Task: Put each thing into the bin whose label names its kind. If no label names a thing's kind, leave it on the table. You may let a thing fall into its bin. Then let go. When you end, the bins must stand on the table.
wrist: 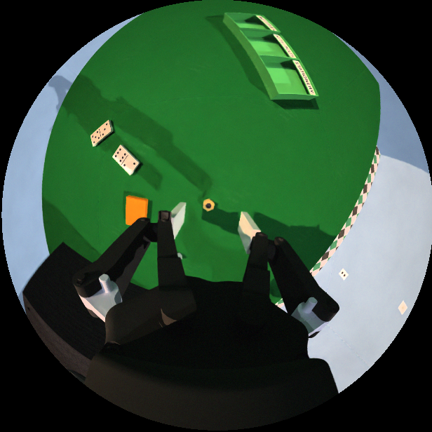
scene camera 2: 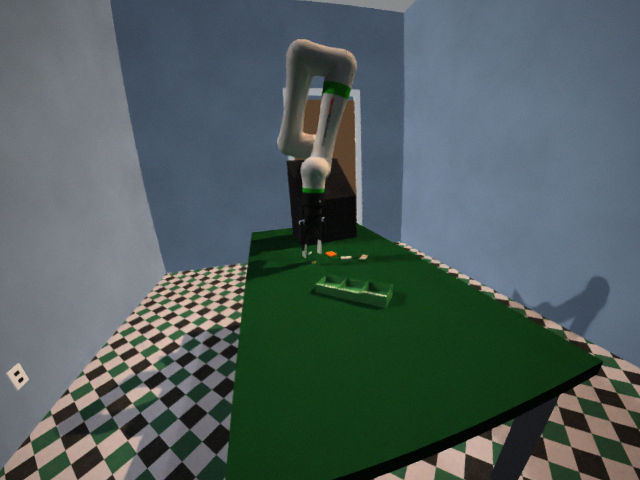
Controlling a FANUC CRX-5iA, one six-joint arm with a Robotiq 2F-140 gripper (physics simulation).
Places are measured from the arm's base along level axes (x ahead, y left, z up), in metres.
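Pixels of known places: gripper, fingertip midpoint: (scene camera 2: 311, 255).
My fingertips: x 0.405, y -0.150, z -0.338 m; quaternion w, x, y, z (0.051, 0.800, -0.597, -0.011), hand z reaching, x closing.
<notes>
Behind a point stands the place of what it marks.
A green three-compartment bin tray (scene camera 2: 351, 295) @(x 0.767, y -0.120, z -0.359 m) (wrist: 250, 50) stands on the table. In the wrist view its labels face right: STATIONERY nearest, NUTS+BOLTS in the middle, BATTERIES farthest and hard to read. A small yellow-brass nut (scene camera 2: 313, 262) @(x 0.412, y -0.147, z -0.373 m) (wrist: 204, 203) lies flat on the table, a little beyond the fingertips in the wrist view. My gripper (scene camera 2: 312, 251) @(x 0.405, y -0.150, z -0.338 m) (wrist: 212, 216) is partly open, empty, above the table. An orange block (scene camera 2: 330, 253) @(x 0.346, y -0.040, z -0.369 m) (wrist: 136, 210) lies left of the fingers in the wrist view. A small pale thing (wrist: 180, 256) is partly hidden by the left finger.
Two dominoes, one (scene camera 2: 346, 257) @(x 0.424, y 0.013, z -0.372 m) (wrist: 125, 160) nearer the orange block and one (scene camera 2: 363, 256) @(x 0.438, y 0.096, z -0.376 m) (wrist: 102, 133) farther off, lie on the green table (scene camera 2: 361, 372) @(x 1.040, y -0.222, z -0.379 m) (wrist: 195, 120). A large dark block (scene camera 2: 341, 217) @(x 0.132, y 0.113, z -0.243 m) (wrist: 57, 300) stands at the table's far end, behind the gripper.
</notes>
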